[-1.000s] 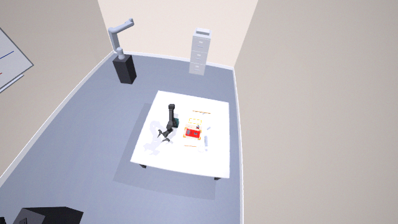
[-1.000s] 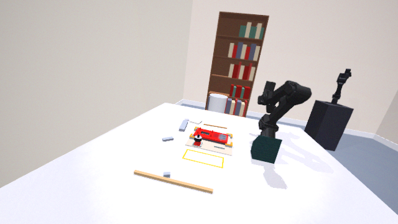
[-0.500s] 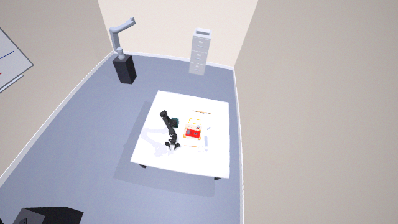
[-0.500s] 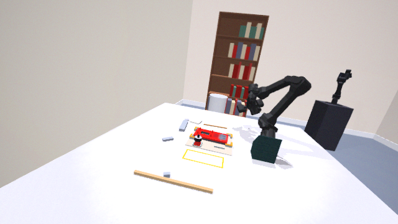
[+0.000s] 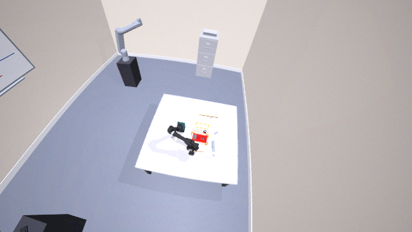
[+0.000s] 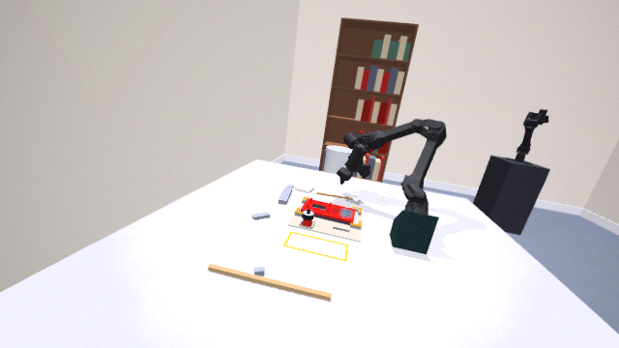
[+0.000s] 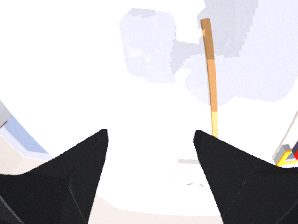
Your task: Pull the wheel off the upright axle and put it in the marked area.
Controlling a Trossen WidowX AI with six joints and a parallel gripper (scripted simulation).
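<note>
Now: the wheel 110 mm ahead of my gripper tip, 360 mm to the left of it and 30 mm below it. From my gripper tip the other things lie so: wooden strip: 140 mm ahead, 660 mm to the left, 60 mm below; black axle: 110 mm ahead, 360 mm to the left, 30 mm below.
</note>
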